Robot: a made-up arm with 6 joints.
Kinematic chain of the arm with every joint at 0, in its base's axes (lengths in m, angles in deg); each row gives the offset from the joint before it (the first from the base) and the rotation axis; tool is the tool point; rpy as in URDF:
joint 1: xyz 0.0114 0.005 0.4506 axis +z
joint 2: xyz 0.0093 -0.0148 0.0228 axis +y
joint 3: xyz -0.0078 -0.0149 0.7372 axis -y
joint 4: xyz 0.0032 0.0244 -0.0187 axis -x
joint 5: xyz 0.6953 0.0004 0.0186 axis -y
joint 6: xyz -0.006 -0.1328 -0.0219 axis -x
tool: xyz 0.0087 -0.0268 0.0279 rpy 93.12 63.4 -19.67
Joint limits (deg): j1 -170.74..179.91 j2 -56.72..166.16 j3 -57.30..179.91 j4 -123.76..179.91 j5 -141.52..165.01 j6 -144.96..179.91
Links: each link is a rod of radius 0.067 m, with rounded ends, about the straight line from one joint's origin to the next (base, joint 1, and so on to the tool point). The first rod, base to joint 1, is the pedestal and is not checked.
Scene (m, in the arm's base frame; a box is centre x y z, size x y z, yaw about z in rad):
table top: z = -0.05
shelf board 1: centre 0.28 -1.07 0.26 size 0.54 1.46 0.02 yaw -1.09
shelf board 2: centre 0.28 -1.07 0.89 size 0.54 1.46 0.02 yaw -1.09
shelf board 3: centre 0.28 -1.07 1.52 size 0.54 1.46 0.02 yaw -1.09
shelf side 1: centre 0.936 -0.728 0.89 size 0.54 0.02 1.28 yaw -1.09
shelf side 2: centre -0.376 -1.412 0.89 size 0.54 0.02 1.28 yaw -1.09
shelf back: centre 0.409 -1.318 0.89 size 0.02 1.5 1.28 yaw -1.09
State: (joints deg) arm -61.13 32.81 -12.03 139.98 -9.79 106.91
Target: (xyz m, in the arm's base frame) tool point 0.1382 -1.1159 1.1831
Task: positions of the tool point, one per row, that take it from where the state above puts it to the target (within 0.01 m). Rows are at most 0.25 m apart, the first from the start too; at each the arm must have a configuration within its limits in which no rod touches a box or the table.
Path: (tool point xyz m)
1: 0.4732 -0.6625 0.6348
2: 0.4167 -0.5541 0.6350
3: 0.3566 -0.4409 0.6271
4: 0.2844 -0.5709 0.7413
5: 0.1708 -0.6597 0.8766
6: 0.0351 -0.6924 1.0265
7: -0.0978 -0.6634 1.1831
8: -0.0679 -0.7898 1.2123
9: -0.0176 -0.9111 1.2216
10: 0.0518 -1.0216 1.2115
11: 0.1382 -1.1159 1.1831

